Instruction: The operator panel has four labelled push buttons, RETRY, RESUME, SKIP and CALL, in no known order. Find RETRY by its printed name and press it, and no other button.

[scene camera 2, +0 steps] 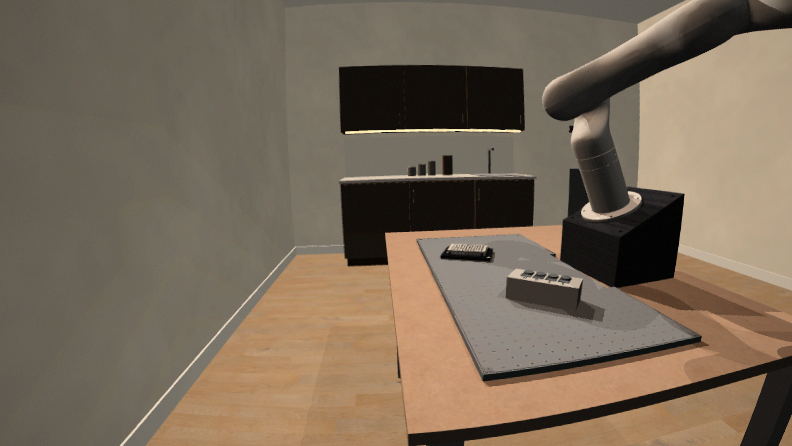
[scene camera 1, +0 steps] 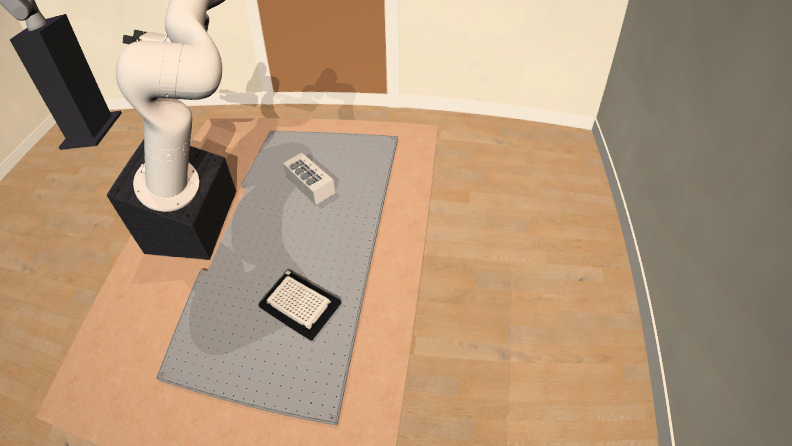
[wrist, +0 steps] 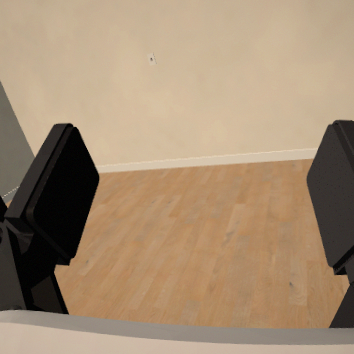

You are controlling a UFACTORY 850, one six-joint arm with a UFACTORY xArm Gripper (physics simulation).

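Observation:
The operator panel [scene camera 1: 324, 192] [scene camera 2: 540, 291] is a pale oblong box lying at an angle on the grey perforated board [scene camera 1: 266, 365] [scene camera 2: 498, 354]. Four dark round buttons stand in a row on its top. Small printed marks show beside them, but they are too small to read, so I cannot tell which button is RETRY. My gripper [wrist: 198, 149] is open, with a wide gap between its black fingers and nothing between them. It faces a wall and the floor in the wrist view, away from the panel. The panel does not show in the wrist view.
A white plate with many small wells [scene camera 1: 299, 300] [scene camera 2: 468, 248] sits on a black holder [scene camera 1: 313, 332] on the same board. The arm's black base block [scene camera 1: 171, 238] [scene camera 2: 590, 252] stands at the board's edge. A dark pedestal [scene camera 1: 63, 83] stands beyond the base.

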